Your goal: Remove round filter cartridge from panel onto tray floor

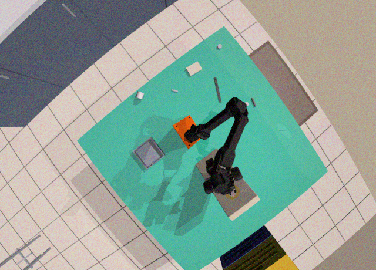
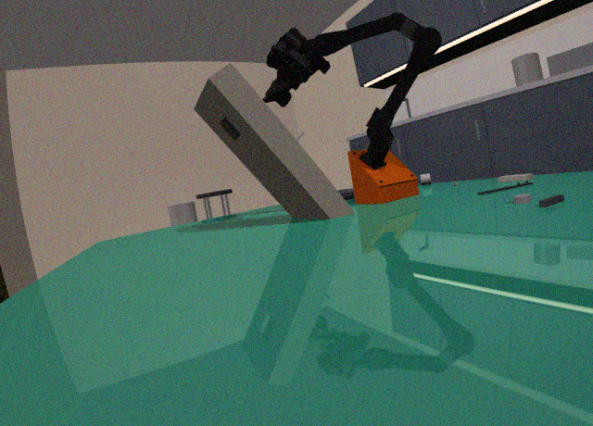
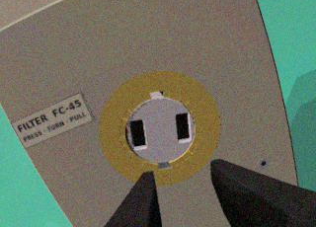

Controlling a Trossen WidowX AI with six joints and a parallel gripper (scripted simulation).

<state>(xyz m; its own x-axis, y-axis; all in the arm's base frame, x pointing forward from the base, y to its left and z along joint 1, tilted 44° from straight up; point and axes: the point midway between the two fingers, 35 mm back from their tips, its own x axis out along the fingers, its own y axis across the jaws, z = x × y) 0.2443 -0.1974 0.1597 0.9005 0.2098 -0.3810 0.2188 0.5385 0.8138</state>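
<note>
The round grey filter cartridge is 6 cm ahead of my gripper tip and 5 cm below it. Also, from my gripper tip: beige block: 61 cm behind, 36 cm to the left, 30 cm below; then grey service panel: 12 cm below, 2 cm ahead; then grey square tray: 41 cm behind, 29 cm below, 23 cm to the right.
</note>
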